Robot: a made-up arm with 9 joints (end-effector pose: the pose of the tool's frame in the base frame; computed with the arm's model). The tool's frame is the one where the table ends.
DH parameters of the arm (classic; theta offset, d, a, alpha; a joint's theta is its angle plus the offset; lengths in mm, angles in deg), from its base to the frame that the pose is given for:
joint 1: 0 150 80 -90
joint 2: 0 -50 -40 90
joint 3: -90 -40 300 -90
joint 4: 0 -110 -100 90
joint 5: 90 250 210 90
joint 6: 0 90 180 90
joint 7: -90 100 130 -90
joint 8: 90 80 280 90
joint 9: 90 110 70 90
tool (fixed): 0 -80 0 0
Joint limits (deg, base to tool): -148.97..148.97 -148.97..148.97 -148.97..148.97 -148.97..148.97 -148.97..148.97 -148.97..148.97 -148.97..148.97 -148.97..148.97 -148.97..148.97
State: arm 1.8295 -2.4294 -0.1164 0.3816 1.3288 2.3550 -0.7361 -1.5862 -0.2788
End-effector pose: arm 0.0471 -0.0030 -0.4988 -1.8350 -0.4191 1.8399
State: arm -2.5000 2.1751 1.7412 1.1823 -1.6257 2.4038 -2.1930 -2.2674 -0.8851
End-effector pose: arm 0.4434 0.5078 -0.3734 -1.8628 -0.7361 -0.1442
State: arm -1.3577 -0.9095 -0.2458 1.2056 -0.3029 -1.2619 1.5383 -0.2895 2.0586
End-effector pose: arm -0.2027 -0.4237 0.2130 2.4092 1.9269 -0.1137
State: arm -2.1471 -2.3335 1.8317 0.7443 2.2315 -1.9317 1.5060 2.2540 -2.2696
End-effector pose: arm 0.3299 0.3057 0.1246 -0.5025 -0.9857 0.6964
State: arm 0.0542 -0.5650 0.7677 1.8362 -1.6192 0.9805 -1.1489 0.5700 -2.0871
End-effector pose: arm 0.6354 -0.7010 0.2539 1.1810 -1.6235 -0.7960
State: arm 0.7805 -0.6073 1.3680 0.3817 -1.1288 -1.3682 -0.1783 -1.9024 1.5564
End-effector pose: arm 0.0875 0.0559 0.2899 -2.6492 0.2039 -0.0006
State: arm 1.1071 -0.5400 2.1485 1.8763 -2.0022 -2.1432 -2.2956 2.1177 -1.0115
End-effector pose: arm -0.0595 0.4630 0.2888 0.3079 1.2322 -2.8044
